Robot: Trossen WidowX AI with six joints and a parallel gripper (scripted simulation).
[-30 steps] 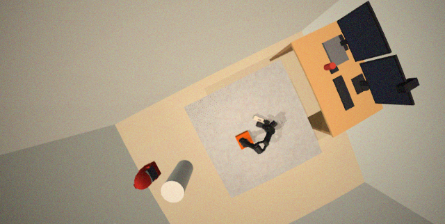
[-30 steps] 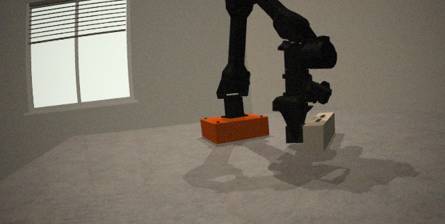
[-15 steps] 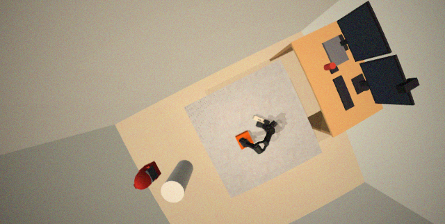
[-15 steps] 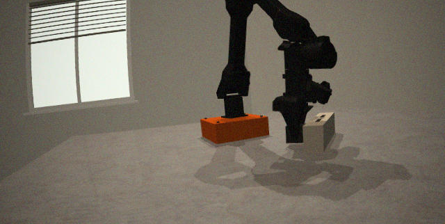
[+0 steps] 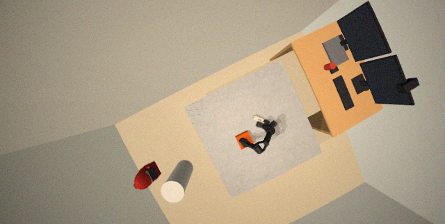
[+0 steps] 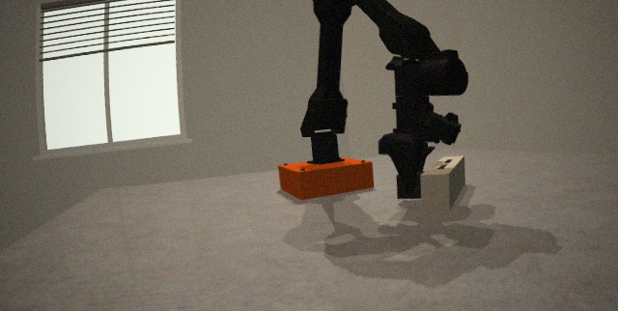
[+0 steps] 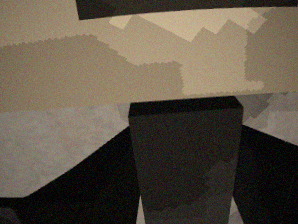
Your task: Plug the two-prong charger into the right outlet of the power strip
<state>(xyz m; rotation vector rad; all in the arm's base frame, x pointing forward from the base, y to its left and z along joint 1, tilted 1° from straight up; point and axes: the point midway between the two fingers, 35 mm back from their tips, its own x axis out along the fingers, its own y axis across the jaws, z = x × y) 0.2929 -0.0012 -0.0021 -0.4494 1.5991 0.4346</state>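
The black two-prong charger lies 1 cm ahead of my gripper tip, 1 cm to the left of it and 1 cm above it.
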